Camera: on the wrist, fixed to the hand. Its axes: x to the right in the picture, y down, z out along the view.
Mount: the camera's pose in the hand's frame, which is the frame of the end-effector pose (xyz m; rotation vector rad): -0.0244 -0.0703 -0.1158 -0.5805 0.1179 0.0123
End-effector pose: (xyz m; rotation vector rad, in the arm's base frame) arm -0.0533 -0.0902 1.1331 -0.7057 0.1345 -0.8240
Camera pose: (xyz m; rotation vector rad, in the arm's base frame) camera -0.1572 -0.1663 1.0844 -1.1984 0.4971 -0.8196
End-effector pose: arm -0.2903 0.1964 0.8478 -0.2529 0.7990 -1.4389
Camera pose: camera -0.4154 0.2433 0.8148 -0.6055 1.3058 -1.1901
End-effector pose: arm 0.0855 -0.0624 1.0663 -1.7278 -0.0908 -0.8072
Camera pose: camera -0.0189 -0.1329 1.1218 -2.2110 0.2585 -0.9876
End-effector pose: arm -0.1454 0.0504 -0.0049 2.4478 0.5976 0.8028
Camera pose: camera -0.2543 0.1285 0.0265 1.8856 0.3278 0.9714
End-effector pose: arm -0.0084 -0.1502 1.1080 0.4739 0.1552 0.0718
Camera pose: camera -0.0493 -0.1632 0.9772 -0.1091 0.2371 0.1514
